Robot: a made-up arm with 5 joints.
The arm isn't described. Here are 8 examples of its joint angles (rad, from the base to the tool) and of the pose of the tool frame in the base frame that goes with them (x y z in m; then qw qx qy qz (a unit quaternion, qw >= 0)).
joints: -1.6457 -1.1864 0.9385 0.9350 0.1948
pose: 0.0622 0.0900 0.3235 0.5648 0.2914 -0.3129 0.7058
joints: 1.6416 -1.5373 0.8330 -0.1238 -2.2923
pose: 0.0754 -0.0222 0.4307 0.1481 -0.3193 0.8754 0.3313
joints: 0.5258 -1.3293 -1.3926 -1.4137 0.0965
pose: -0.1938 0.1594 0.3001 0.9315 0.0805 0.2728 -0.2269
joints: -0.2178 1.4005 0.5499 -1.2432 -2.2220
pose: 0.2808 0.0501 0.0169 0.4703 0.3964 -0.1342 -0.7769
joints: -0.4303 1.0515 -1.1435 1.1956 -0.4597
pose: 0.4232 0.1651 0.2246 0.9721 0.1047 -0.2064 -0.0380
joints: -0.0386 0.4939 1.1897 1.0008 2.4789
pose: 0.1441 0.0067 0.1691 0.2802 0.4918 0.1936 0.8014
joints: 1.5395 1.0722 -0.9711 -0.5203 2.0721
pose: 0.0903 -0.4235 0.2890 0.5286 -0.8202 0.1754 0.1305
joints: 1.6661 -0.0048 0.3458 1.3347 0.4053
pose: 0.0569 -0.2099 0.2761 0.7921 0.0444 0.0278 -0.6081
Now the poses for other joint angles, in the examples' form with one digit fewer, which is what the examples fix.
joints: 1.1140 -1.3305 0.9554 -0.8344 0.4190
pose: 0.094 -0.033 0.438 0.167 -0.665 -0.725 -0.065
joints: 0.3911 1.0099 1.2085 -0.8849 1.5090
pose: 0.194 -0.046 0.080 0.854 -0.095 -0.071 0.506
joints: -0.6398 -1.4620 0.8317 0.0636 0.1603
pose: 0.108 0.031 0.420 0.448 0.229 -0.846 0.177
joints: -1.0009 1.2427 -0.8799 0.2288 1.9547
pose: 0.294 0.352 0.148 0.103 -0.206 -0.423 0.876
